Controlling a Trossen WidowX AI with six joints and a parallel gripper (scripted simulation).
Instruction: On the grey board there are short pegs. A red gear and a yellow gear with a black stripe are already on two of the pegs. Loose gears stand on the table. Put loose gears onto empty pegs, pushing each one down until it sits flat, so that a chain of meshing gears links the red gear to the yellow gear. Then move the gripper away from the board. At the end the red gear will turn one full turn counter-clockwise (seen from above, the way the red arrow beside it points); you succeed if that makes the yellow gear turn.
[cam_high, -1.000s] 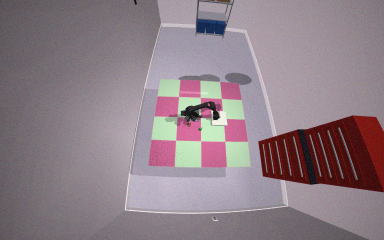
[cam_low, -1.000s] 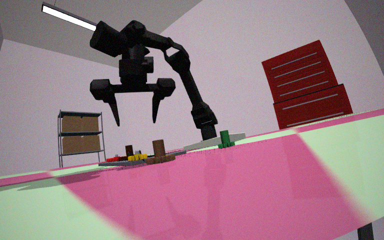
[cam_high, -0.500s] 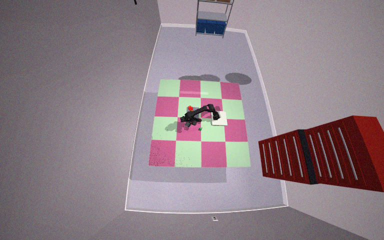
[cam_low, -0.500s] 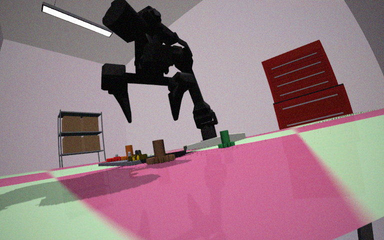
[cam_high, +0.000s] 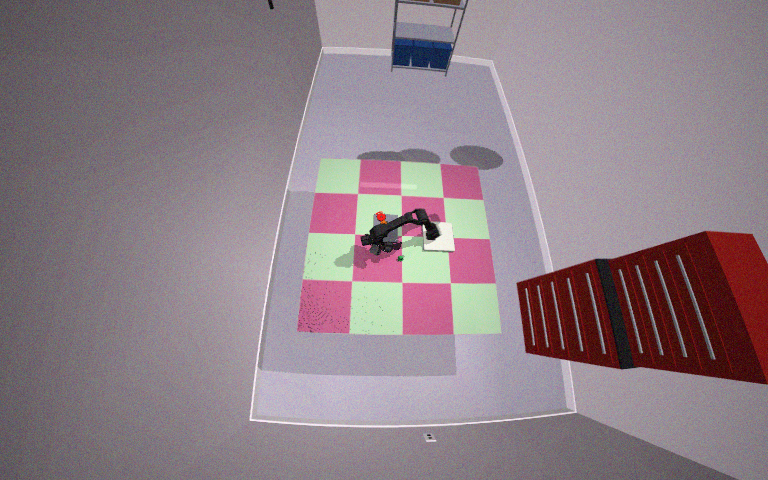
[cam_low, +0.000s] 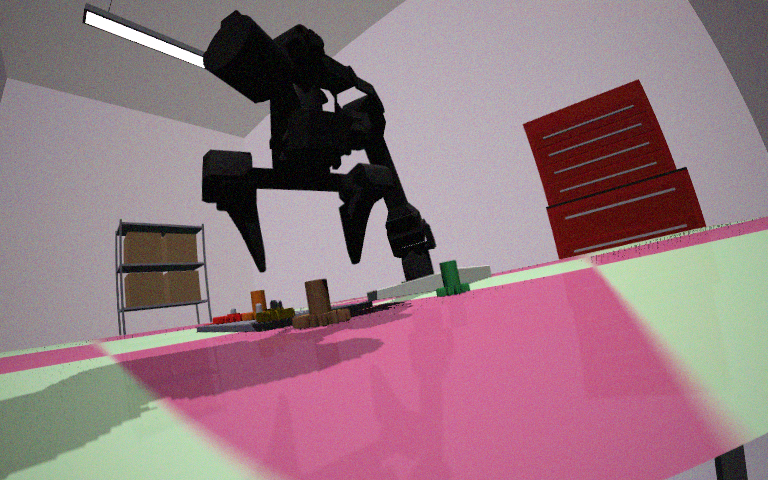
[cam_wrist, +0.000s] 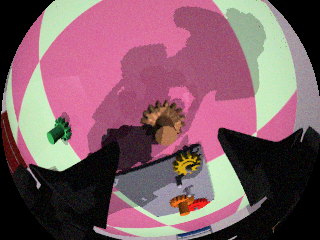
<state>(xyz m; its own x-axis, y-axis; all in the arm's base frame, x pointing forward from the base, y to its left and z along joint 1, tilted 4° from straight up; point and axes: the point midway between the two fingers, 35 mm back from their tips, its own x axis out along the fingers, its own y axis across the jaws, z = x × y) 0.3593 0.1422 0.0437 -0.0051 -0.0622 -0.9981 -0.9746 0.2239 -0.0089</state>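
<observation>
My gripper tip is 40 mm above the brown gear. Round my gripper tip: green gear 160 mm behind, 40 mm to the left, 40 mm below; then grey board 160 mm to the right, 50 mm below, 40 mm behind; then yellow gear 70 mm to the right, 40 mm below, 10 mm ahead.
</observation>
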